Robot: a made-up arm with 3 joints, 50 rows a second.
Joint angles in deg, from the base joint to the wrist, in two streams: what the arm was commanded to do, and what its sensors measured. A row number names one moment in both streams.
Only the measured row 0 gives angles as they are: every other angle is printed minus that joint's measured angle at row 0.
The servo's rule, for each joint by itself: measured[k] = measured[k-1] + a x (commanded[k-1-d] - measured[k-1]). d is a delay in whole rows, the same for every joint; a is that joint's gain. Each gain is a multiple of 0.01, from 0.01 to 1. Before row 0 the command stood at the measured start. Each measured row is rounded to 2 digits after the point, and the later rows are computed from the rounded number. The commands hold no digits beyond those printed.
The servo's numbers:
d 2
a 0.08 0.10 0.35
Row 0, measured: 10.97, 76.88, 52.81
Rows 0 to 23, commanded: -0.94, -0.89, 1.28; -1.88, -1.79, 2.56; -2.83, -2.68, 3.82; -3.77, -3.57, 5.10; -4.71, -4.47, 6.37; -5.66, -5.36, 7.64; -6.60, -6.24, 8.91; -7.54, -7.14, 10.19; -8.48, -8.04, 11.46; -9.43, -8.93, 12.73; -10.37, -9.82, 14.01; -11.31, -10.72, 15.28; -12.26, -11.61, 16.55; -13.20, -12.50, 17.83; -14.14, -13.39, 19.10; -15.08, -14.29, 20.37; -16.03, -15.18, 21.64; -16.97, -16.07, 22.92; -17.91, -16.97, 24.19; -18.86, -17.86, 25.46; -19.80, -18.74, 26.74; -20.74, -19.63, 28.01; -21.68, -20.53, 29.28; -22.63, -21.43, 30.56
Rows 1 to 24, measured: 0.00, 0.00, 0.00; 0.00, 0.00, 0.00; -0.08, -0.09, 0.45; -0.22, -0.26, 1.19; -0.43, -0.50, 2.11; -0.70, -0.81, 3.16; -1.02, -1.18, 4.28; -1.39, -1.60, 5.46; -1.81, -2.06, 6.67; -2.27, -2.57, 7.90; -2.77, -3.12, 9.15; -3.30, -3.70, 10.40; -3.87, -4.31, 11.66; -4.47, -4.95, 12.93; -5.09, -5.62, 14.20; -5.74, -6.31, 15.47; -6.41, -7.02, 16.74; -7.10, -7.75, 18.01; -7.81, -8.49, 19.28; -8.54, -9.25, 20.55; -9.29, -10.02, 21.82; -10.06, -10.80, 23.09; -10.84, -11.59, 24.37; -11.63, -12.39, 25.64
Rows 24 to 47, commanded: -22.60, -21.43, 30.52; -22.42, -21.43, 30.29; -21.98, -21.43, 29.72; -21.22, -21.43, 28.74; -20.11, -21.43, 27.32; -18.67, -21.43, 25.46; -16.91, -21.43, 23.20; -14.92, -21.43, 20.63; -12.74, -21.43, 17.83; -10.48, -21.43, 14.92; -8.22, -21.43, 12.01; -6.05, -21.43, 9.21; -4.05, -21.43, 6.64; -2.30, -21.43, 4.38; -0.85, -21.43, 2.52; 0.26, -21.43, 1.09; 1.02, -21.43, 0.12; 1.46, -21.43, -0.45; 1.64, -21.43, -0.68; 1.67, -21.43, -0.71; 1.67, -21.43, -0.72; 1.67, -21.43, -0.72; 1.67, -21.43, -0.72; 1.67, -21.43, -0.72
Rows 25 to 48, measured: -12.43, -13.20, 26.91; -13.25, -14.02, 28.19; -14.00, -14.76, 29.01; -14.67, -15.43, 29.46; -15.25, -16.03, 29.55; -15.73, -16.57, 29.27; -16.08, -17.06, 28.59; -16.29, -17.50, 27.49; -16.34, -17.89, 25.99; -16.23, -18.24, 24.11; -15.95, -18.56, 21.91; -15.51, -18.85, 19.46; -14.93, -19.11, 16.85; -14.22, -19.34, 14.18; -13.41, -19.55, 11.54; -12.52, -19.74, 9.03; -11.59, -19.91, 6.75; -10.64, -20.06, 4.77; -9.71, -20.20, 3.14; -8.82, -20.32, 1.88; -7.98, -20.43, 0.98; -7.21, -20.53, 0.39; -6.50, -20.62, 0.00; -5.85, -20.70, -0.25
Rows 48 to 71, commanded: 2.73, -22.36, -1.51; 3.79, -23.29, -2.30; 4.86, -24.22, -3.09; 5.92, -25.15, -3.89; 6.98, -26.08, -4.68; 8.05, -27.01, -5.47; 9.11, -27.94, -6.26; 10.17, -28.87, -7.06; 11.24, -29.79, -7.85; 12.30, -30.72, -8.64; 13.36, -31.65, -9.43; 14.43, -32.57, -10.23; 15.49, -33.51, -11.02; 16.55, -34.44, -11.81; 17.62, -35.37, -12.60; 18.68, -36.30, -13.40; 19.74, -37.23, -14.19; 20.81, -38.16, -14.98; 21.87, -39.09, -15.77; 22.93, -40.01, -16.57; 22.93, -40.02, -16.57; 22.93, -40.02, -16.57; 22.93, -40.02, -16.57; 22.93, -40.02, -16.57
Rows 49 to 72, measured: -5.25, -20.77, -0.41; -4.70, -20.84, -0.52; -4.11, -20.99, -0.87; -3.48, -21.22, -1.37; -2.81, -21.52, -1.97; -2.11, -21.88, -2.64; -1.38, -22.30, -3.35; -0.63, -22.77, -4.09; 0.15, -23.29, -4.85; 0.95, -23.85, -5.62; 1.77, -24.44, -6.40; 2.61, -25.07, -7.18; 3.47, -25.73, -7.97; 4.35, -26.41, -8.76; 5.24, -27.12, -9.55; 6.14, -27.85, -10.34; 7.06, -28.60, -11.13; 7.99, -29.37, -11.92; 8.93, -30.16, -12.71; 9.88, -30.96, -13.50; 10.84, -31.77, -14.29; 11.81, -32.59, -15.09; 12.70, -33.33, -15.61; 13.52, -34.00, -15.95
